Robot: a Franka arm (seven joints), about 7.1 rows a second.
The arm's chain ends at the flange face. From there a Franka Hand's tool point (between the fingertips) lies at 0.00 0.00 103.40 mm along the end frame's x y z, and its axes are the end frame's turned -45 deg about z.
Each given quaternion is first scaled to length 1.
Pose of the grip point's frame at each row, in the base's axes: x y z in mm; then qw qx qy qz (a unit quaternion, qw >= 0):
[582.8, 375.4, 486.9, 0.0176, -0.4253, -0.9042, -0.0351]
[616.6, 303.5, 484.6, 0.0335, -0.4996, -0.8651, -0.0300]
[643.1, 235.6, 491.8, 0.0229, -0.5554, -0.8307, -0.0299]
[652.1, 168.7, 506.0, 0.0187, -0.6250, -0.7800, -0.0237]
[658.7, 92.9, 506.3, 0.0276, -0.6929, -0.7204, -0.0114]
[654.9, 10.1, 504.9, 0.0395, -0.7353, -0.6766, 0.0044]
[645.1, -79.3, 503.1, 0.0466, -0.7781, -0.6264, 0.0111]
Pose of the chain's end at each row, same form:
[583.0, 367.3, 590.0, 0.0297, -0.7389, -0.6726, -0.0257]
[619.5, 294.7, 587.6, 0.0424, -0.7926, -0.6081, -0.0149]
[643.6, 227.8, 594.9, 0.0326, -0.8310, -0.5549, -0.0189]
[652.1, 162.5, 609.2, 0.0263, -0.8759, -0.4815, -0.0147]
[661.2, 87.2, 609.5, 0.0299, -0.9159, -0.4004, 0.0000]
[661.1, 4.7, 608.0, 0.0348, -0.9382, -0.3437, 0.0192]
[652.9, -85.4, 606.0, 0.0388, -0.9585, -0.2809, 0.0281]

